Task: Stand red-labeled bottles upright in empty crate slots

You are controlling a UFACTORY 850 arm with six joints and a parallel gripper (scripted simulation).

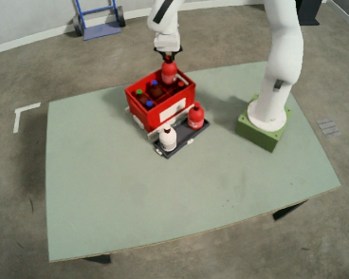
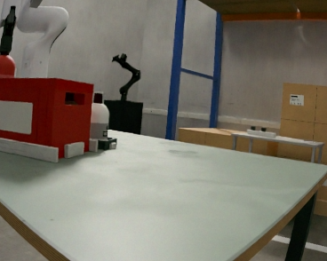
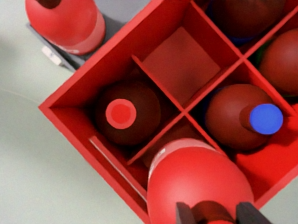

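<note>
My hand is 19 cm above the red crate, 8 cm to the right of it and 6 cm short of it. Round my hand: white bottle (30 cm to the left, 18 cm below, 6 cm ahead); then dark grey tray (26 cm below, 25 cm to the left, 1 cm behind); then red-capped bottle (21 cm to the left, 18 cm below, 9 cm behind).
</note>
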